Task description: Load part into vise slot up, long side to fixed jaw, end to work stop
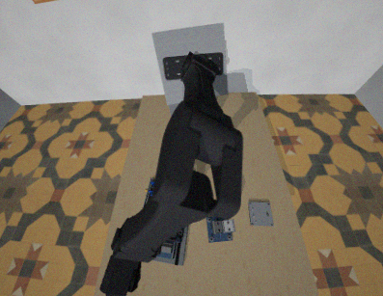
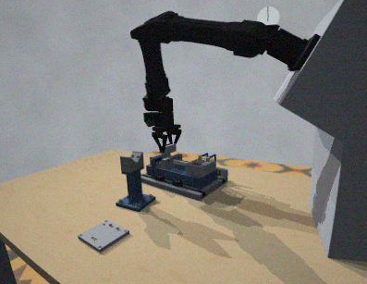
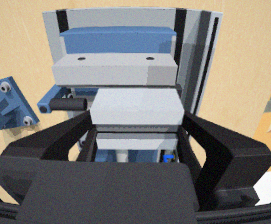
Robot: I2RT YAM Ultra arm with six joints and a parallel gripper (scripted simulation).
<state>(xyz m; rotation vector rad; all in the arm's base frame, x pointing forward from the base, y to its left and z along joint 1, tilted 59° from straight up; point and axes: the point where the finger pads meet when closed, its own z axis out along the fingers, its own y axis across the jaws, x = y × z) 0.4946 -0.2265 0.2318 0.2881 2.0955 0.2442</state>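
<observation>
Right now the part is 1 cm above my hand. From my hand the other things lie so: fixed jaw 3 cm ahead, 1 cm to the left, 4 cm below; then moving jaw 3 cm behind, 3 cm to the left, 4 cm below; then work stop 1 cm ahead, 7 cm to the left, 3 cm below.
</observation>
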